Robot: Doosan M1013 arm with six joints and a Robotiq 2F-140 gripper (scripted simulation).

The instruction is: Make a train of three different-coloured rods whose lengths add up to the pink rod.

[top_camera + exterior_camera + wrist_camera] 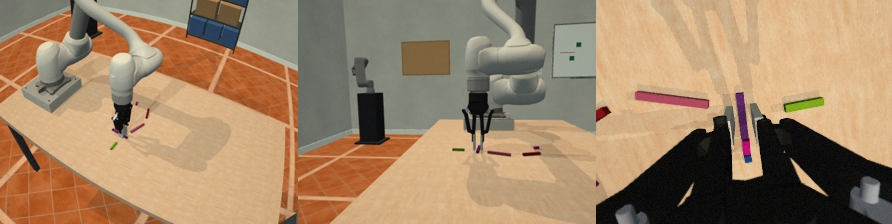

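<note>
Right now my hand is 30 mm above the purple rod. The rest, counted from my hand: pink rod 40 mm ahead, 80 mm to the left, 30 mm below; lime rod 80 mm to the right, 30 mm below; blue rod 60 mm behind, 30 mm below.
</note>
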